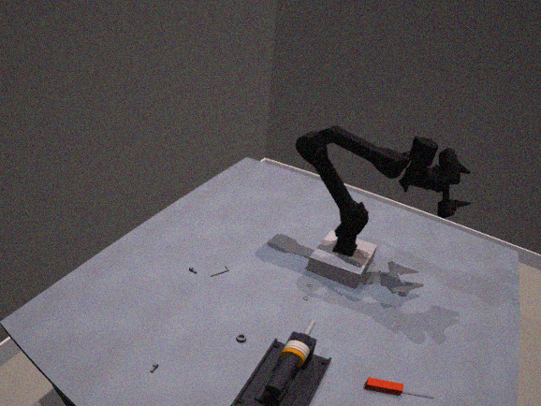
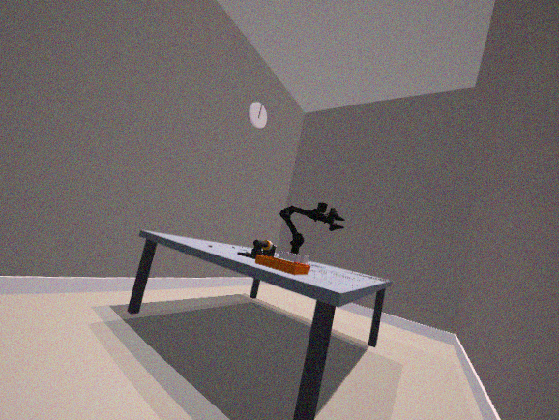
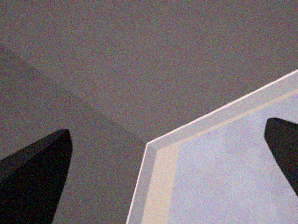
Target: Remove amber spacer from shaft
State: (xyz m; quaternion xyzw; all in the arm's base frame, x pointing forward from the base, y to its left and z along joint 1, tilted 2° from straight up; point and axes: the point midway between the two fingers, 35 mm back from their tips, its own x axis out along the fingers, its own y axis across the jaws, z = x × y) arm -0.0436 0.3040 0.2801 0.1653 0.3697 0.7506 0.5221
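My gripper tip is 49 cm short of the pale grey shaft, 29 cm to the left of it and 26 cm above it. Round my gripper tip: thin hex key: 28 cm ahead, 62 cm to the right, 34 cm below; then red-handled screwdriver: 47 cm ahead, 3 cm to the right, 34 cm below.
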